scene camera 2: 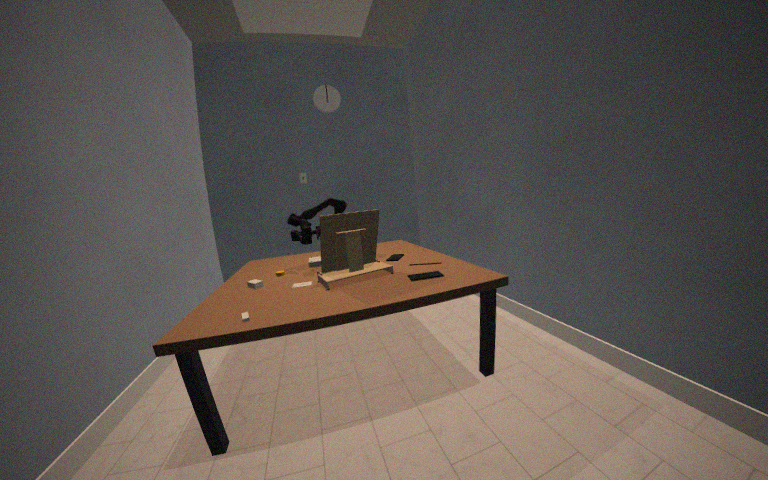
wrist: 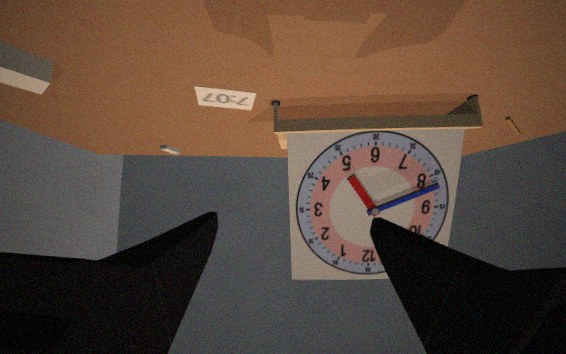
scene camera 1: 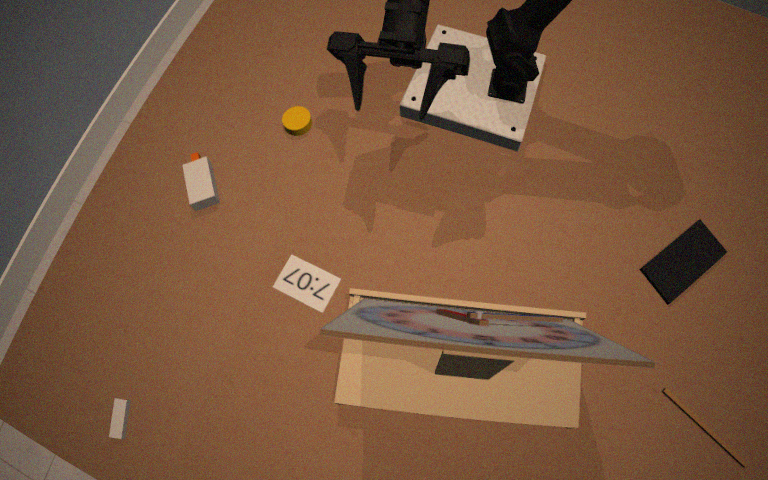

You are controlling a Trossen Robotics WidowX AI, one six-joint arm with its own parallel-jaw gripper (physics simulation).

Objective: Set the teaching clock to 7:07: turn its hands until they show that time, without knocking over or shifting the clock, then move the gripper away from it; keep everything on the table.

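Places are measured from the arm's base along level axes (x left, y back, z up), in millimetres.
Where they show: gripper, fingertip midpoint: (scene camera 2: 310, 240) (wrist: 295, 222) (scene camera 1: 388, 114); arm's base, link origin: (scene camera 1: 508, 86).
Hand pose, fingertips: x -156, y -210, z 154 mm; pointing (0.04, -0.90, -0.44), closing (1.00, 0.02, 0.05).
Observation:
Each offset is from my fingertips to the top centre of the thing.
The teaching clock (scene camera 1: 419, 335) (scene camera 2: 334, 243) (wrist: 350, 227) stands upright on its wooden stand. In the wrist view its face appears upside down. The short red hand {dx +147, dy -239, dz +15 mm} (scene camera 1: 450, 313) (wrist: 362, 194) points close to the 5, slightly on the 4 side. The long blue hand (wrist: 410, 197) points between 8 and 9, around the 42-minute mark. A white card reading 7:07 (scene camera 1: 306, 283) (scene camera 2: 301, 284) (wrist: 225, 98) lies beside the clock. My gripper (scene camera 1: 389, 113) (wrist: 295, 222) is open and empty, in front of the face and well apart from it; one finger overlaps the dial's lower right in the wrist view.
A yellow disc {dx -189, dy +68, dz -162 mm} (scene camera 1: 296, 118) (scene camera 2: 279, 273), a white box {dx -319, dy -78, dz -153 mm} (scene camera 1: 199, 182) (scene camera 2: 254, 284) (wrist: 25, 80) and a small white block {dx -310, dy -490, dz -169 mm} (scene camera 1: 118, 418) (scene camera 2: 245, 316) (wrist: 169, 149) lie on the card's side. A black slab {dx +497, dy -32, dz -173 mm} (scene camera 1: 682, 262) (scene camera 2: 395, 257), a thin stick {dx +554, dy -291, dz -174 mm} (scene camera 1: 704, 428) (scene camera 2: 425, 263) and a black bar {dx +439, dy -471, dz -173 mm} (scene camera 2: 425, 275) lie opposite.

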